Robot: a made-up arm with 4 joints.
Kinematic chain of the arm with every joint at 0, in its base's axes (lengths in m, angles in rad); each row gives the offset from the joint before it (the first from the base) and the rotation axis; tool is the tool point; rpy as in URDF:
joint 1: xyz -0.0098 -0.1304 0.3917 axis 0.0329 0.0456 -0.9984
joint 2: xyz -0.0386 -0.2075 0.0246 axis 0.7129 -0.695 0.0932
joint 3: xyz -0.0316 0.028 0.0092 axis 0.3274 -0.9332 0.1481
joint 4: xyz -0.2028 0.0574 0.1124 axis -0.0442 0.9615 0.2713
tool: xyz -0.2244 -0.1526 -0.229 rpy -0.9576 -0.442 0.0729
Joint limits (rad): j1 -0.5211..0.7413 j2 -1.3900..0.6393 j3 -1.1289..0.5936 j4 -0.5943..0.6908
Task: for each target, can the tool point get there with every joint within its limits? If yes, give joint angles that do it. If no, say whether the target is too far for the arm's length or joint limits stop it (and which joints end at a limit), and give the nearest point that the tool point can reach.
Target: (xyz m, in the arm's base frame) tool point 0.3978 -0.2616 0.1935
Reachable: no: joint limits stop it (at a limit: joint 1, joint 2, joint 3, joint 4) | nearest point -0.0173 -0.2058 0.0856 | short by 0.432 m
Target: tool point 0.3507 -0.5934 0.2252
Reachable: no: joint limits stop it (at a limit: joint 1, joint 3, joint 4) | nearest point -0.1000 -0.5002 0.1400 | short by 0.468 m
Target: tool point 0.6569 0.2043 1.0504
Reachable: no: too far | nearest point 0.2141 -0.0206 0.7064 | short by 0.604 m
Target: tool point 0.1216 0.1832 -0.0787
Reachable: no: joint limits stop it (at a limit: joint 1, joint 2, joint 3) | nearest point -0.1319 -0.0983 0.0460 | short by 0.399 m
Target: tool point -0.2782 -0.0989 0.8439
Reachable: yes | joints 0.1293 -0.8300 -0.5561 0.4544
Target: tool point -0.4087 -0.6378 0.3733
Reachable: yes | joints -0.3701 0.2084 -0.0210 0.5760
